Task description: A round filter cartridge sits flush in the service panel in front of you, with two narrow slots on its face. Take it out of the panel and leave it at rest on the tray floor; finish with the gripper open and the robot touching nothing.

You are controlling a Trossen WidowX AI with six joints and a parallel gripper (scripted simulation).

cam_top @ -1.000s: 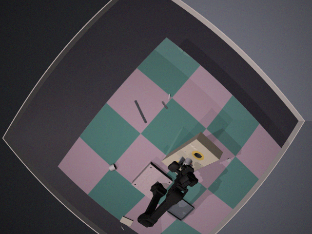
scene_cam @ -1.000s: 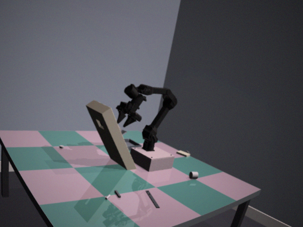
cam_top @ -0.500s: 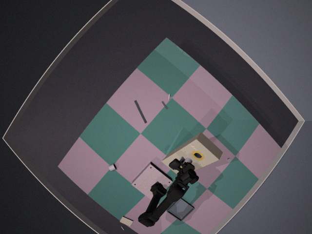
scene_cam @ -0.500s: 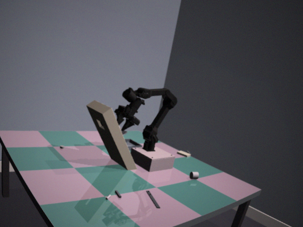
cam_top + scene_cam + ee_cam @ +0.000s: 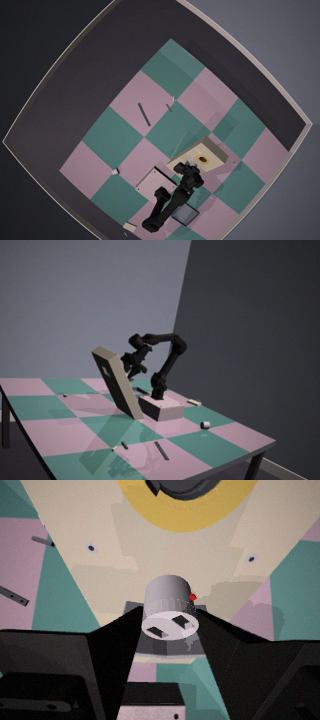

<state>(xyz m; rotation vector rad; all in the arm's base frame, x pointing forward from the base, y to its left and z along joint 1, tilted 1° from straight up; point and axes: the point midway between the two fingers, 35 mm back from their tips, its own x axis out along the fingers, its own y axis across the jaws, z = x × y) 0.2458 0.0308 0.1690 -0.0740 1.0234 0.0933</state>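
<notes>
My gripper tip is now 280 mm past the grey tray, 310 mm to the left of it and 210 mm above it. Round my gripper tip: short dark piece: 150 mm ahead, 350 mm to the left, 210 mm below; white round filter cartridge: right at my gripper tip.
</notes>
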